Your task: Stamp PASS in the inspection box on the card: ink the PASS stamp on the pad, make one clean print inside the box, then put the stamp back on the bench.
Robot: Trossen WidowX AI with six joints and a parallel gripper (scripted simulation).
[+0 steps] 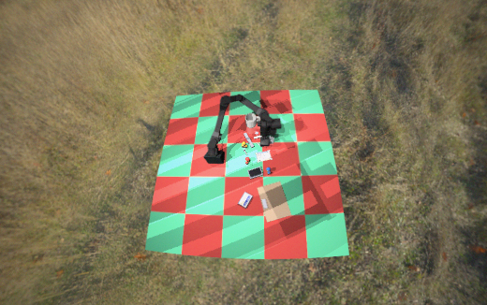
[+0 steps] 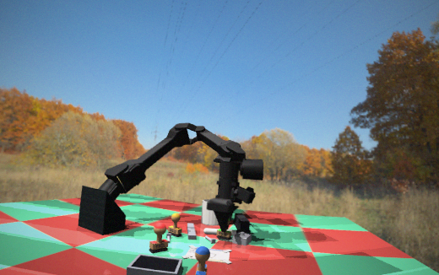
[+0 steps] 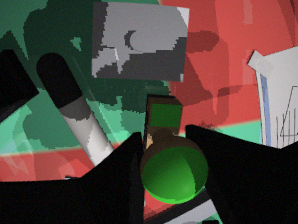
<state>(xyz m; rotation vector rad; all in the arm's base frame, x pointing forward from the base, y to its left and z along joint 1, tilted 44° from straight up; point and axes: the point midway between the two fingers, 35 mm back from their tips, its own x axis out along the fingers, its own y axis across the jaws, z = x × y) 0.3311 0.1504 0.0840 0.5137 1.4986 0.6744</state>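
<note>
The white cylinder lies 50 mm to the left of my gripper tip and 20 mm below it. From my gripper tip the other things lie so: yellow-knobbed stamp (140 mm behind, 50 mm to the right, 10 mm below); then card (120 mm to the right, 30 mm below); then green-knobbed stamp (right at my gripper tip).
</note>
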